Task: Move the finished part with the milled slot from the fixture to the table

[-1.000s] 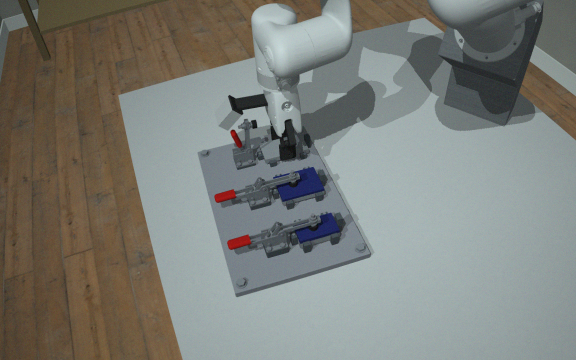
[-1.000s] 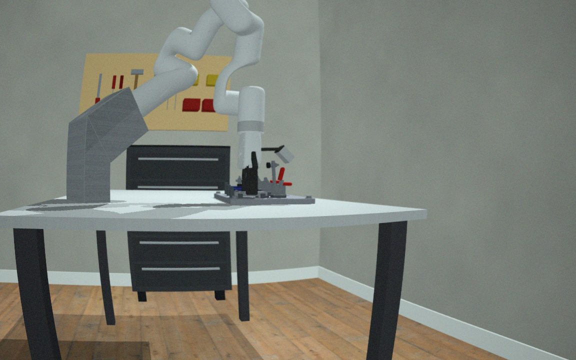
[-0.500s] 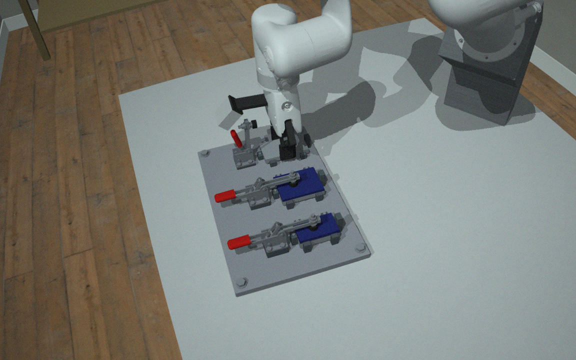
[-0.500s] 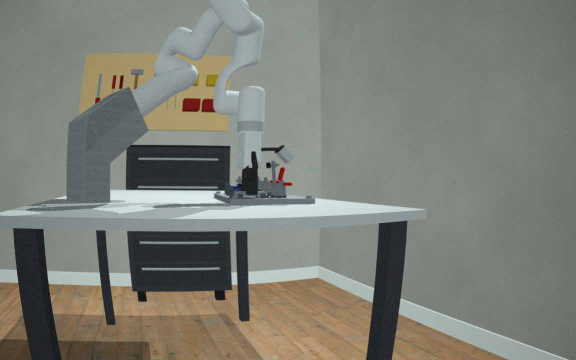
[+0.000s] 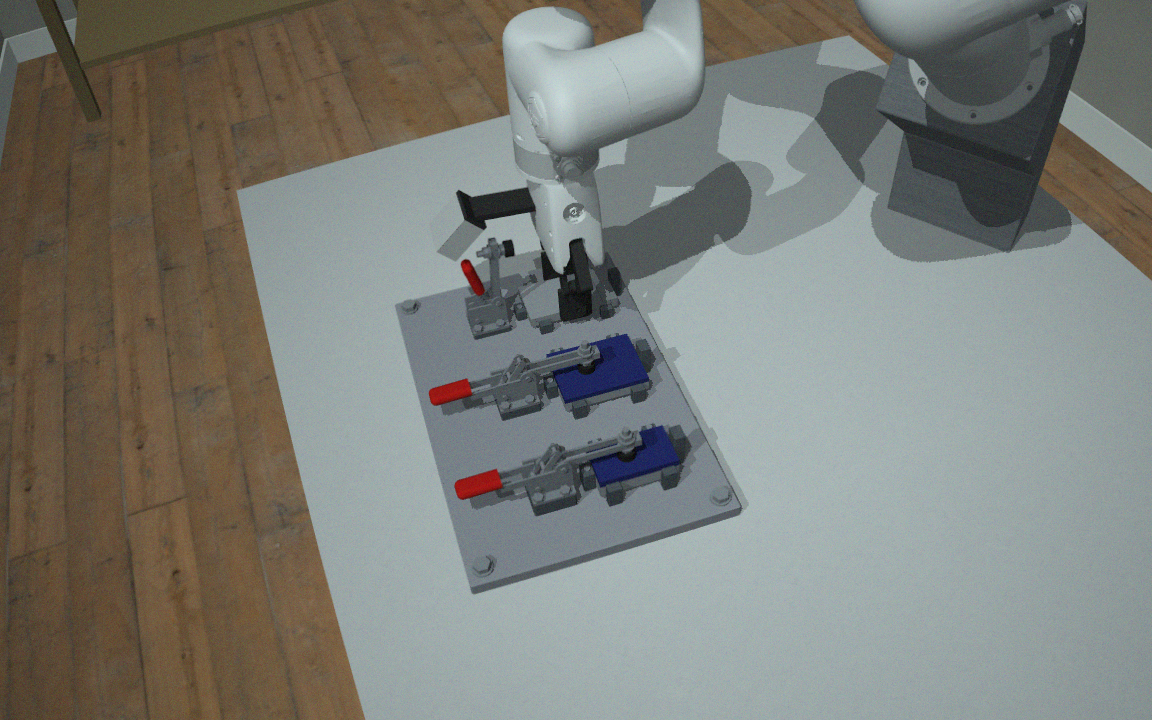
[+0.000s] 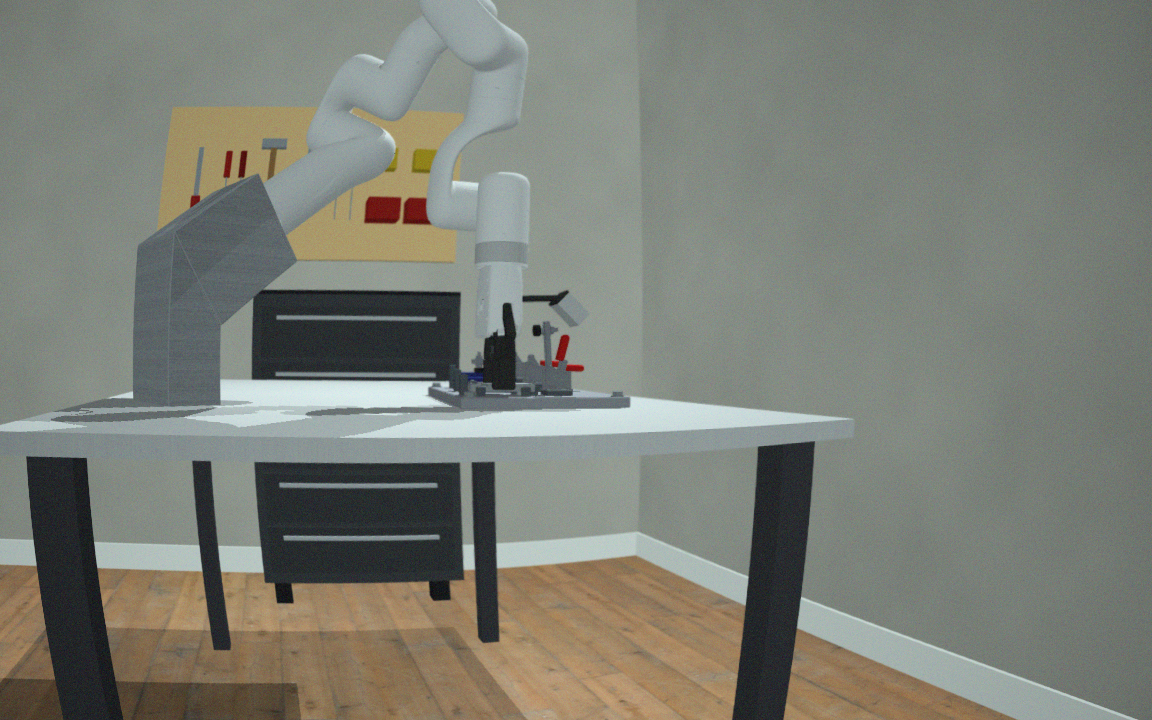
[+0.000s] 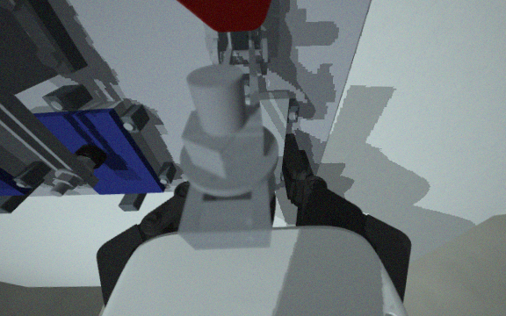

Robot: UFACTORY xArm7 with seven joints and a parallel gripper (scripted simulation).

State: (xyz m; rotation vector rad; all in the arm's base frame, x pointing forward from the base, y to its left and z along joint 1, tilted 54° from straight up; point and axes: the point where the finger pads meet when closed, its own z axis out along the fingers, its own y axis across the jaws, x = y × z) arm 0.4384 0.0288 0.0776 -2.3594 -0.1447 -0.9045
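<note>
Now: the grey finished part 10 mm behind my hand and 10 mm below it. Round my hand: grey fixture plate 10 mm ahead, 120 mm to the left, 30 mm below; then toggle clamp 70 mm ahead, 30 mm to the left, 20 mm above.
</note>
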